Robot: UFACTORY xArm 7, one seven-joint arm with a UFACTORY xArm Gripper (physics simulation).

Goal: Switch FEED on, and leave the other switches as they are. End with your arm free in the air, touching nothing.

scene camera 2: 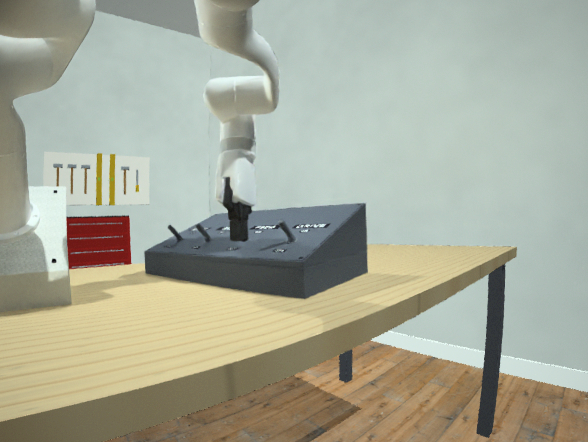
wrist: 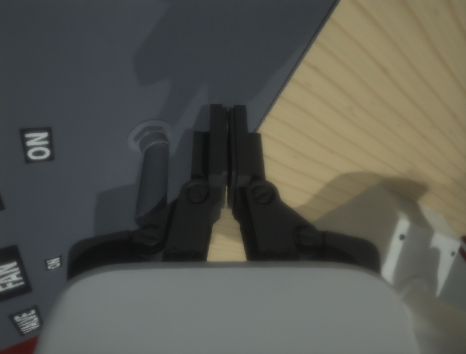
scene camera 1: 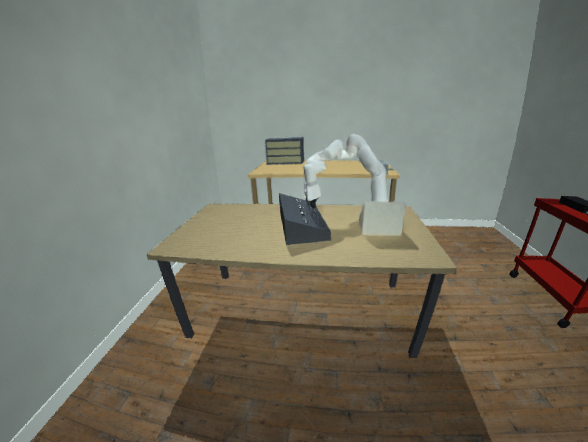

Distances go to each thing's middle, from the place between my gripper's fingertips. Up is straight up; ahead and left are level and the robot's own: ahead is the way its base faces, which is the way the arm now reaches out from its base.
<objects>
I see my gripper 100 mm to the right of the dark sloped switch panel (scene camera 2: 329, 247), 80 mm short of it and 10 mm above it.
</objects>
